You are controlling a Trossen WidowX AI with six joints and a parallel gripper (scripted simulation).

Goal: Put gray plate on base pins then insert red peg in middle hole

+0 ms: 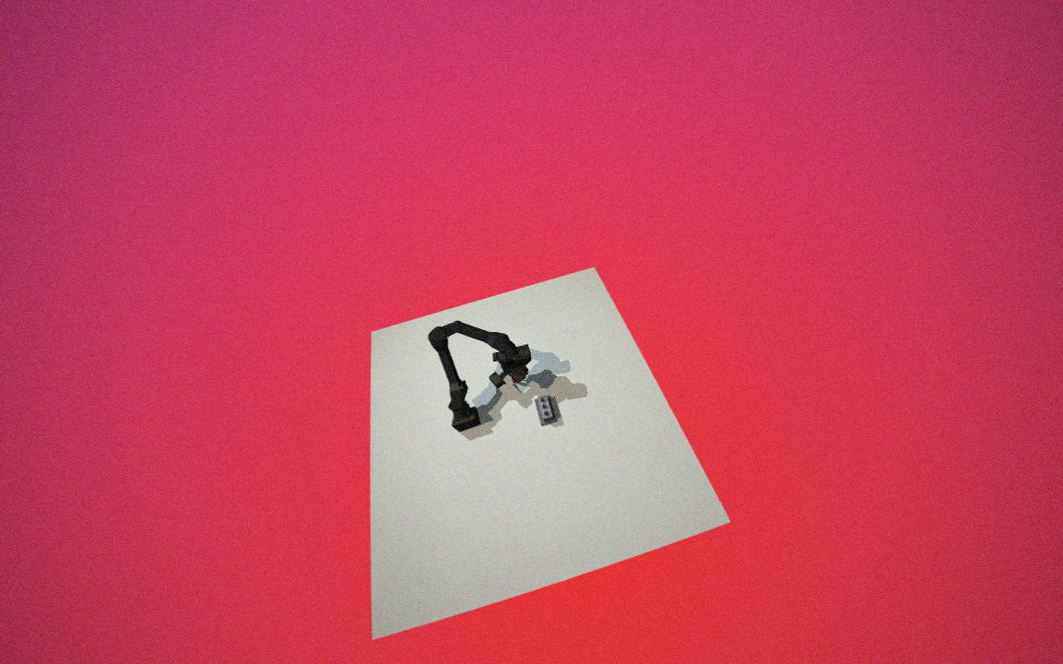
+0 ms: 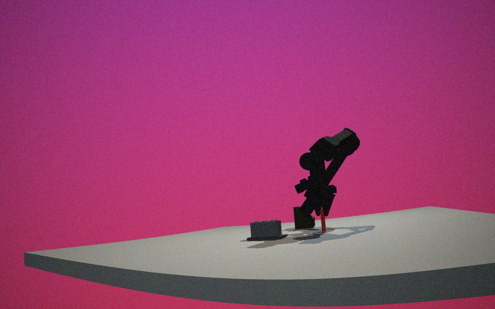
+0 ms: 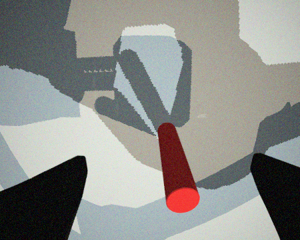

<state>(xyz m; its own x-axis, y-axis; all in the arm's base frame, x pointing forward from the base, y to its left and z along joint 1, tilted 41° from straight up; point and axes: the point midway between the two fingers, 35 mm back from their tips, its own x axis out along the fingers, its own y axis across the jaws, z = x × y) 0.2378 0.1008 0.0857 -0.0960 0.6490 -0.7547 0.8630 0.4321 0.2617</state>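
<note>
Now: gripper tip 1 cm above the red peg. From my gripper tip the other things lie so: dark flat base (11 cm ahead, 17 cm to the right, 5 cm below); plate (11 cm ahead, 17 cm to the right, 1 cm below).
</note>
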